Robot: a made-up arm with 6 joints.
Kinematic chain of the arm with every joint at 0, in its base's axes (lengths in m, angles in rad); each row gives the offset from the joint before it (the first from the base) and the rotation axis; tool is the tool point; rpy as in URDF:
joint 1: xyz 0 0 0.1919 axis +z
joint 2: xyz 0 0 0 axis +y
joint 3: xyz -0.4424 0 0.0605 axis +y
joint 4: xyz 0.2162 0 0.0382 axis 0.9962 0 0.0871
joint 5: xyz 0 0 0 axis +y
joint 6: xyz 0.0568 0 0.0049 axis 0.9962 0 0.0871
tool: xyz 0 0 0 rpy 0 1.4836 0
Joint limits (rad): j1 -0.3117..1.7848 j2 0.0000..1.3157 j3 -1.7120..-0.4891 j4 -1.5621..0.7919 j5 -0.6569..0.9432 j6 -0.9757..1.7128
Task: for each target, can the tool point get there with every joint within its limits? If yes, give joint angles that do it. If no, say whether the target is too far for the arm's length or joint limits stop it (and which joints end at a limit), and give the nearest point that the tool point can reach.
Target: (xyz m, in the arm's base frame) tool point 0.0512 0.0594 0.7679
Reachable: yes | joints 1.1307 1.1004 -1.5938 -1.0468 0.4377 -0.0397
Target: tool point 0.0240 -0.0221 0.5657
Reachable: yes | joints -0.0412 0.8574 -0.7626 -0.8785 0.5006 1.1169
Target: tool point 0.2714 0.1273 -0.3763
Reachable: no: joint limits stop it (at a limit: joint 2, joint 3) | nearest point 0.1202 0.0564 0.4462 | short by 0.839 m
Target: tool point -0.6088 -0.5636 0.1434
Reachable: no: too far | nearest point -0.4071 -0.3769 0.4972 | short by 0.448 m
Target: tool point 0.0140 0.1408 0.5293
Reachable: yes | joints 1.4679 1.1666 -0.6803 0.1235 0.0704 0.0594
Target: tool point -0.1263 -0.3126 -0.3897
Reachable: no: joint limits stop it (at a limit: joint 2, joint 3, joint 5) | nearest point -0.0810 -0.2006 0.3672 | short by 0.766 m
